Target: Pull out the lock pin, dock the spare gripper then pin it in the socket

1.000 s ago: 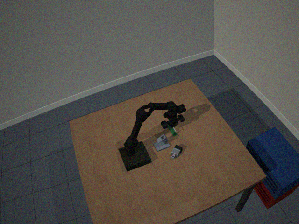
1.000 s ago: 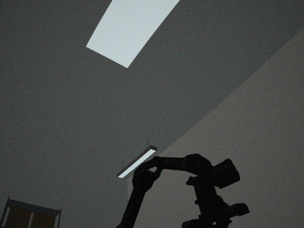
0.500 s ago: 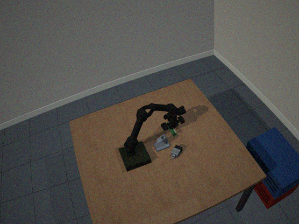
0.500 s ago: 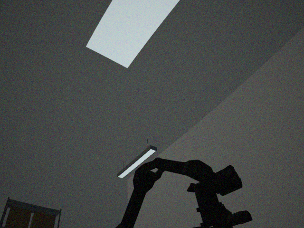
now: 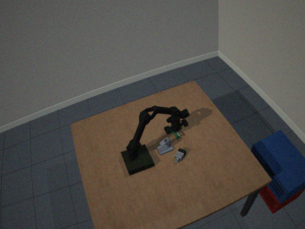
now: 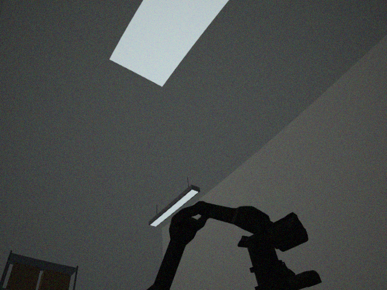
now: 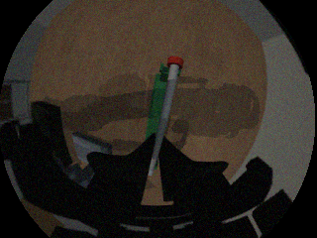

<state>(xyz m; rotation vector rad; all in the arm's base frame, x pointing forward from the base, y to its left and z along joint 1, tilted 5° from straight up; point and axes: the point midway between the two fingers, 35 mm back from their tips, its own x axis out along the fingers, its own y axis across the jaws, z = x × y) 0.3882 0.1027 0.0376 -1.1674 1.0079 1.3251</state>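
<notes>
Right now my gripper tip is 2 cm to the right of the green pin cradle. The rest, counted from my gripper tip: grey mount (12 cm behind, 10 cm to the right, 2 cm above); then spare gripper (22 cm to the right, 6 cm behind).
</notes>
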